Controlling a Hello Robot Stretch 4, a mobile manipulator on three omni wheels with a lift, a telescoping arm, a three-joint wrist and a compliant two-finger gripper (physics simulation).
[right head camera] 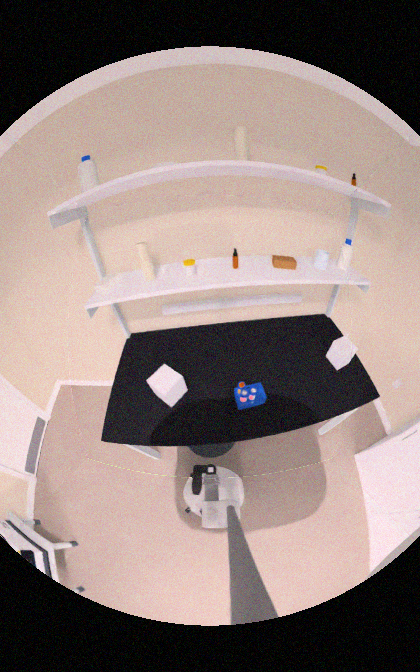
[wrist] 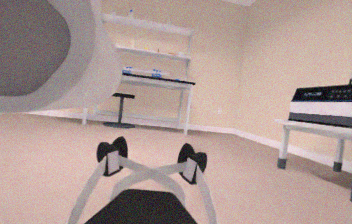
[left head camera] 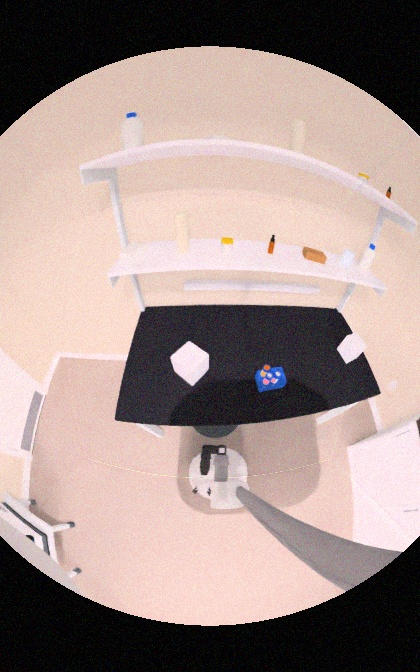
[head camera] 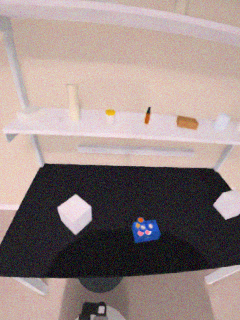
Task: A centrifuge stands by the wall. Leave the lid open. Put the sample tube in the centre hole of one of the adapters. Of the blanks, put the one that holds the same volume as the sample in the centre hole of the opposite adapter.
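Places are measured from the robot's base along level axes (x back, y down, z right), in millimetres.
Pixels of known places: gripper, fingertip midpoint: (wrist: pixel 153 152).
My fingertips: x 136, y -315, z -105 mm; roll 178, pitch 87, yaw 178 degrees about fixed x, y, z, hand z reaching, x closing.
For each thing: its top centre in the pictures, then the offset to it from my fingertips. Level surfaces: height alone.
- blue rack at its top centre: (head camera: pixel 146 228) dz +315, dx -600, dy -479 mm
- orange cap at its top centre: (head camera: pixel 140 219) dz +273, dx -613, dy -541 mm
- black bench at its surface level: dy -419 mm
A blue rack (head camera: pixel 150 239) (left head camera: pixel 273 387) (right head camera: pixel 253 405) stands near the front of the black bench. It holds several tubes (head camera: pixel 142 228) (left head camera: pixel 270 375) (right head camera: pixel 247 395) seen from above; one orange cap (head camera: pixel 140 220) (left head camera: pixel 266 367) (right head camera: pixel 241 384) shows at its back left corner. Which tube is sample or blank, and their fill levels, cannot be told. The centrifuge (wrist: pixel 320 109) stands on a low white table at the right of the wrist view; its adapters and lid do not show there. My gripper (wrist: pixel 153 152) is open and empty, above the floor, far from rack and centrifuge.
White boxes (head camera: pixel 75 215) (left head camera: pixel 190 362) (right head camera: pixel 167 385) flank the rack on the black bench (head camera: pixel 115 185) (left head camera: pixel 240 325) (right head camera: pixel 230 345). Shelves with bottles rise behind. A stool base (left head camera: pixel 215 431) is under its front edge. Another bench (wrist: pixel 175 81) with blue racks shows in the wrist view. White cabinets (left head camera: pixel 380 480) stand right.
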